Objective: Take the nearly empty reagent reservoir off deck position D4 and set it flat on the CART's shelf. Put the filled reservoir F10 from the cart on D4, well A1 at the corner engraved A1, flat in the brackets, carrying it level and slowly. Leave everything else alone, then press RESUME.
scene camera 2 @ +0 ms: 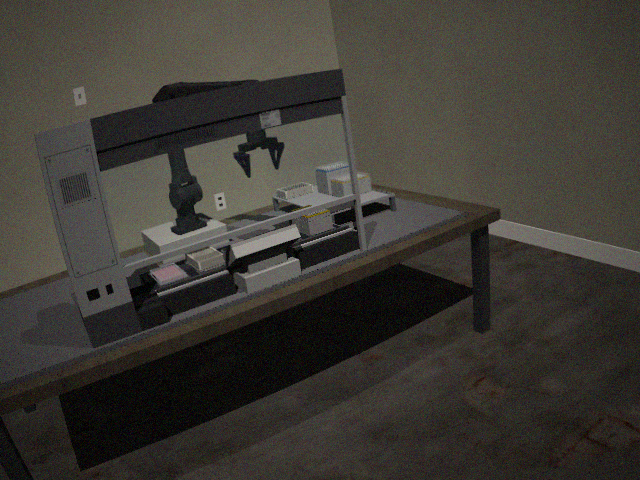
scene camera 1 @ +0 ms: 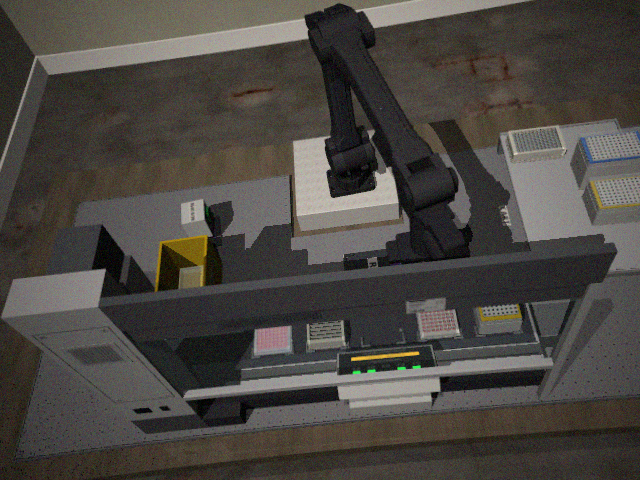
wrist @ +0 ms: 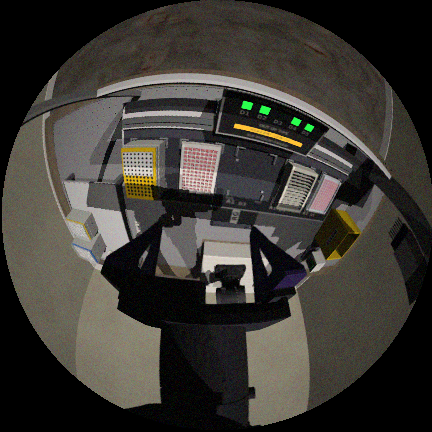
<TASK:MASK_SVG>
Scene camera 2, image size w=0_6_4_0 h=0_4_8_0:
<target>ribbed trough reservoir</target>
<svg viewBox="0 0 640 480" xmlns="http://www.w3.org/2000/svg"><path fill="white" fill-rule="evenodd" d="M223 253L211 246L206 246L185 253L186 262L199 272L204 270L206 272L221 267L225 263L222 256Z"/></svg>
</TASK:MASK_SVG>
